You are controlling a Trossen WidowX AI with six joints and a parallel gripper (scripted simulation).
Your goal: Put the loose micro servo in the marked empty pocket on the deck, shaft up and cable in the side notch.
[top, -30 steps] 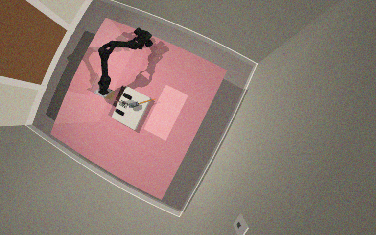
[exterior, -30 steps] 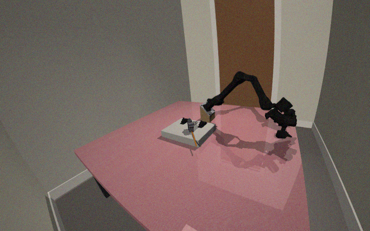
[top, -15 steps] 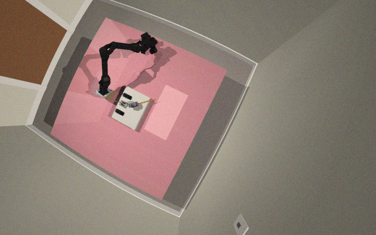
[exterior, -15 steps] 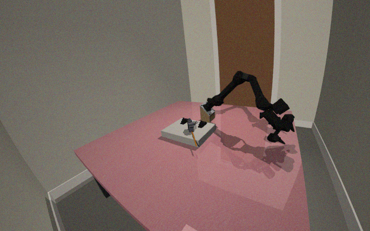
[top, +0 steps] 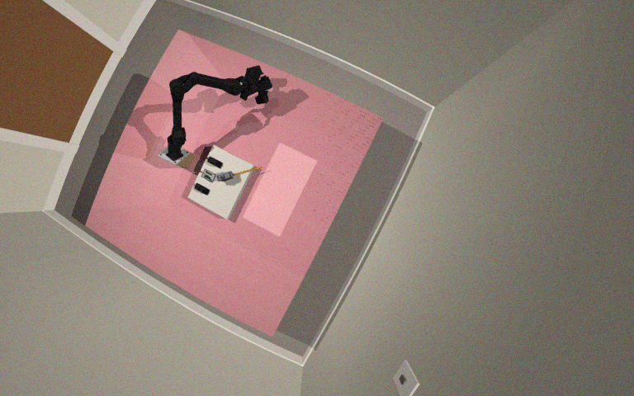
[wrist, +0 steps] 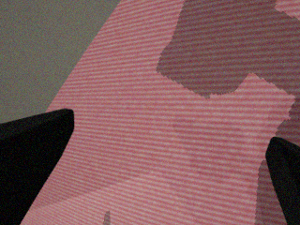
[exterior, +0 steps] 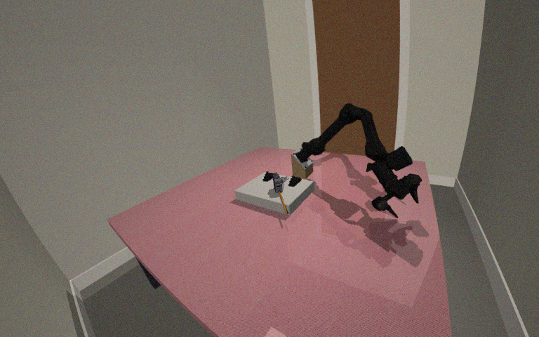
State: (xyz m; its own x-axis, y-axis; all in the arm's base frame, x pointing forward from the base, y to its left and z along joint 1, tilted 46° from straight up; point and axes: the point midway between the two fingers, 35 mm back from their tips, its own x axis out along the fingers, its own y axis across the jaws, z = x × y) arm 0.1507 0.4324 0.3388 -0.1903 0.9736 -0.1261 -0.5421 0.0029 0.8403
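Now: the light grey deck 55 cm to the right of my gripper tip, 14 cm ahead of it and 1 cm below it.
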